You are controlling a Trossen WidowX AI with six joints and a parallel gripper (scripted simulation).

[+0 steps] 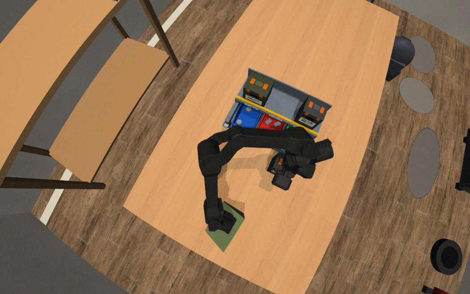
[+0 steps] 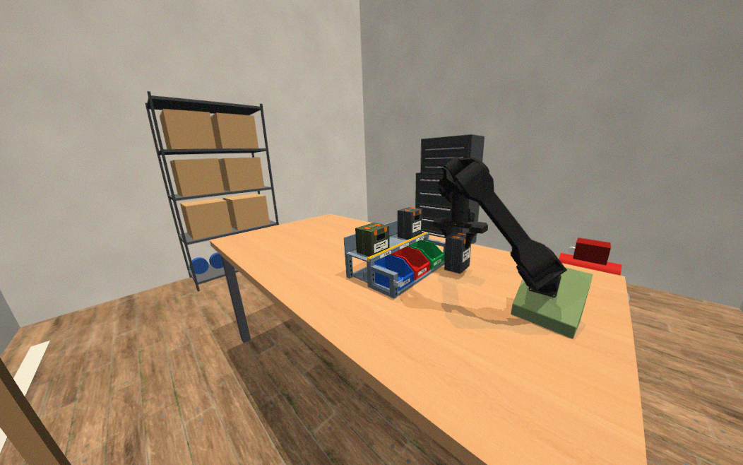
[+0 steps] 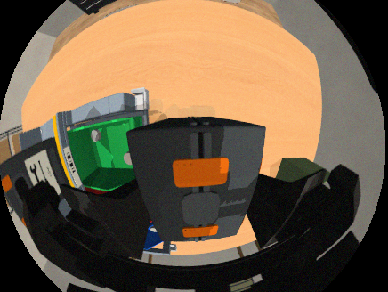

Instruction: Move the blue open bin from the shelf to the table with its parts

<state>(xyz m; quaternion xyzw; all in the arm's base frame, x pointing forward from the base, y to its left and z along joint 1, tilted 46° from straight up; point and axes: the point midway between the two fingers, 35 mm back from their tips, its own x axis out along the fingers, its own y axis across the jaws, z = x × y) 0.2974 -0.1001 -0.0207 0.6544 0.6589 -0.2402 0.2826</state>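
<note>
My gripper is now 230 mm to the right of the blue open bin, 140 mm short of it and 100 mm above it. The rest, counted from my hand: olive case (240 mm to the left, 220 mm ahead, 10 mm above); red bin (140 mm ahead, 120 mm to the left, 100 mm below); green bin (150 mm ahead, 100 mm below, 10 mm to the left).
</note>
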